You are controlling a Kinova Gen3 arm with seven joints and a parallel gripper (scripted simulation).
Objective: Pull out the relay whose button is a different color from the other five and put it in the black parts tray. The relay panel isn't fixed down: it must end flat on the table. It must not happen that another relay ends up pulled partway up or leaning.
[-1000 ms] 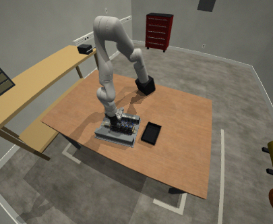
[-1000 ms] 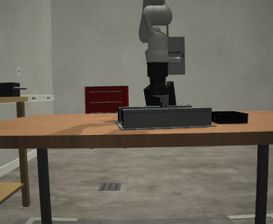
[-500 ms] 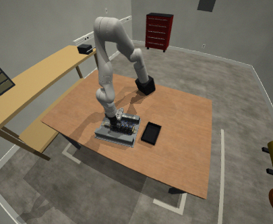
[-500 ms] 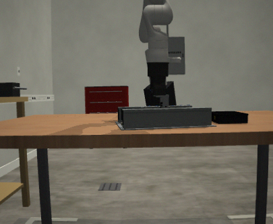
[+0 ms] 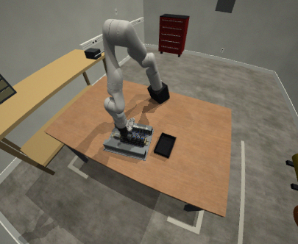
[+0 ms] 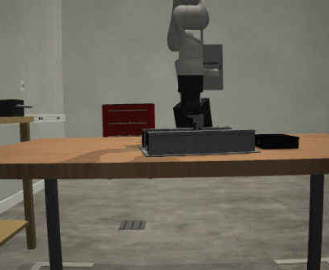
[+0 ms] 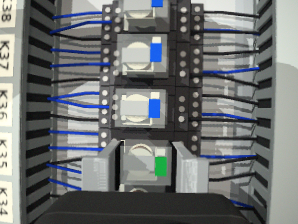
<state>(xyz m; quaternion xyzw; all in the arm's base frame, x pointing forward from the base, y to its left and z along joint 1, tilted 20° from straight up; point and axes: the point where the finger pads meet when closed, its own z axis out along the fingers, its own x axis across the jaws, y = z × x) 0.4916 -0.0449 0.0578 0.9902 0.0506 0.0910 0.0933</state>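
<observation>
Now: the grey relay panel 3 cm below my hand and 1 cm to the right of it. Round my hand: black parts tray: 25 cm to the left, 5 cm below, 3 cm behind.
</observation>
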